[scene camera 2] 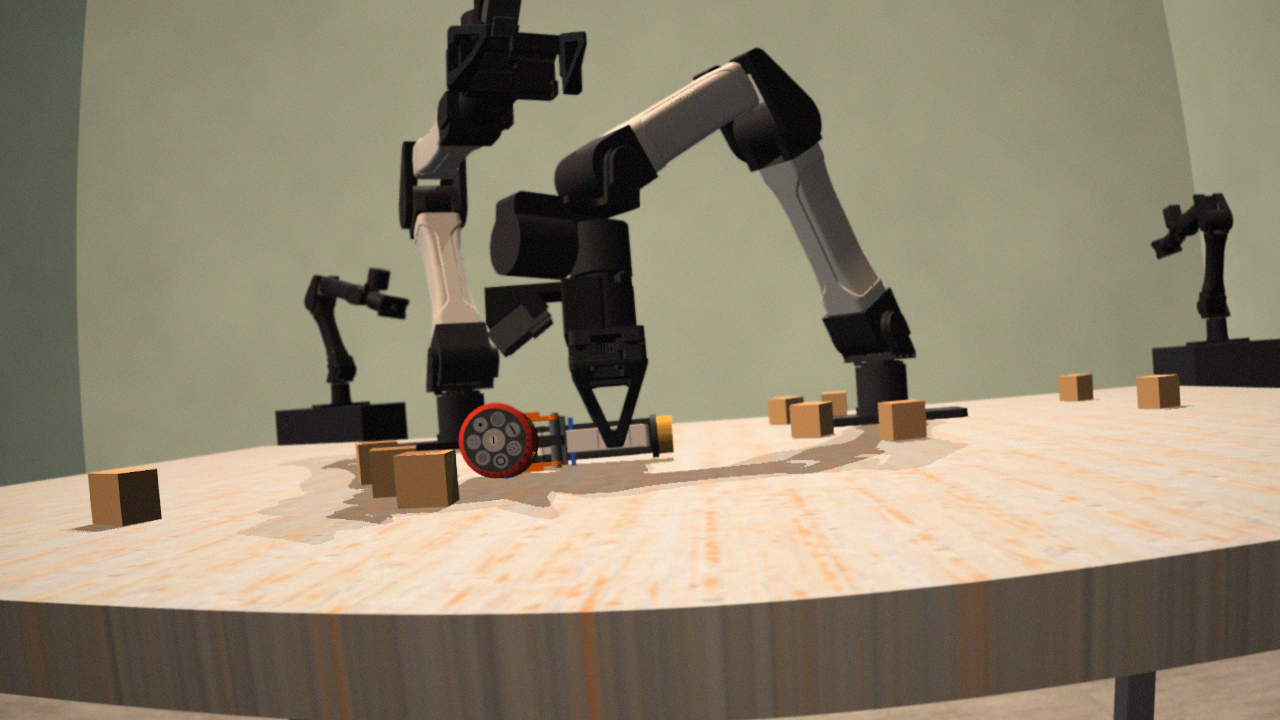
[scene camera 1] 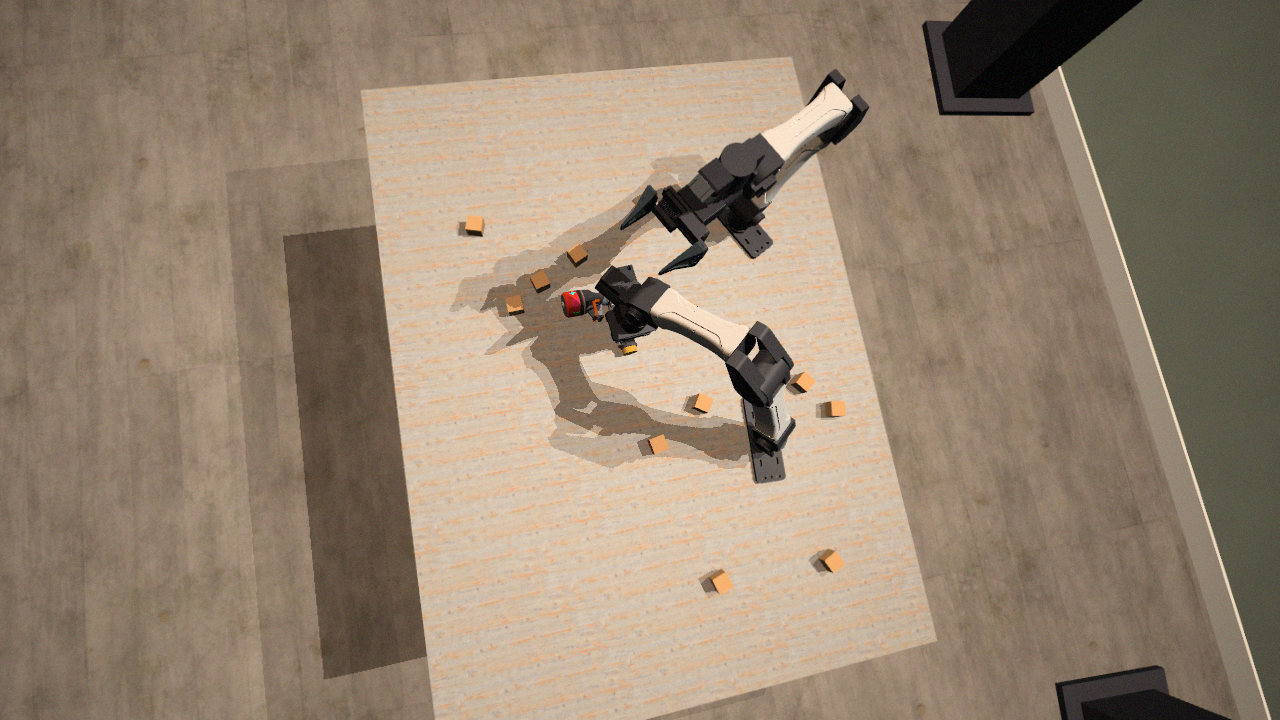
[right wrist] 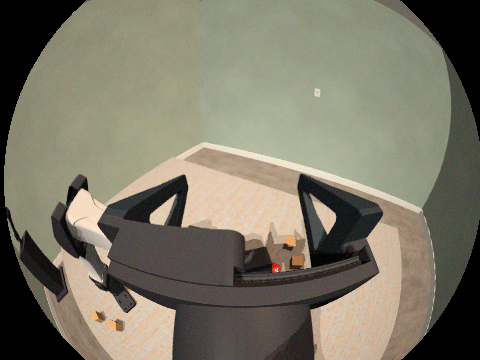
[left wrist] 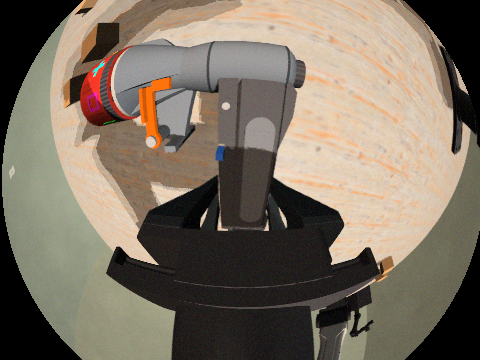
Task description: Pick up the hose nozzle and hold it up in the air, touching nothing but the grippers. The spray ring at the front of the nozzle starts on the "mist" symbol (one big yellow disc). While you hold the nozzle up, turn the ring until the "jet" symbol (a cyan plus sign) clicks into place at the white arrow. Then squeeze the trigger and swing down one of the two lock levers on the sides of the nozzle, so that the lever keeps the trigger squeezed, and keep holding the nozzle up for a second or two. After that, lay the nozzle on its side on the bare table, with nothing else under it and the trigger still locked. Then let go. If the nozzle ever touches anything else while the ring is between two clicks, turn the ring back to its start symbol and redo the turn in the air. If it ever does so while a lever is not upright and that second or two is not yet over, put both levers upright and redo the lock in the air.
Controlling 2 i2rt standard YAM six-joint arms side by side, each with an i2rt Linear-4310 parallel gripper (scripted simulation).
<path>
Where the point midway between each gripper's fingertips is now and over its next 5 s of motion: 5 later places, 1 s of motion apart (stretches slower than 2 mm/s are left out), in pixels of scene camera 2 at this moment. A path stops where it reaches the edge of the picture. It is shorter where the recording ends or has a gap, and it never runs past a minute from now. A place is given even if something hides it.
My left gripper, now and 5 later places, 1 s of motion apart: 614,448; 615,428; 592,422; 580,417; 573,415; 563,413
My right gripper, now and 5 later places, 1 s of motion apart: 537,33; 551,202; 545,387; 554,429; 562,447; 558,427
</path>
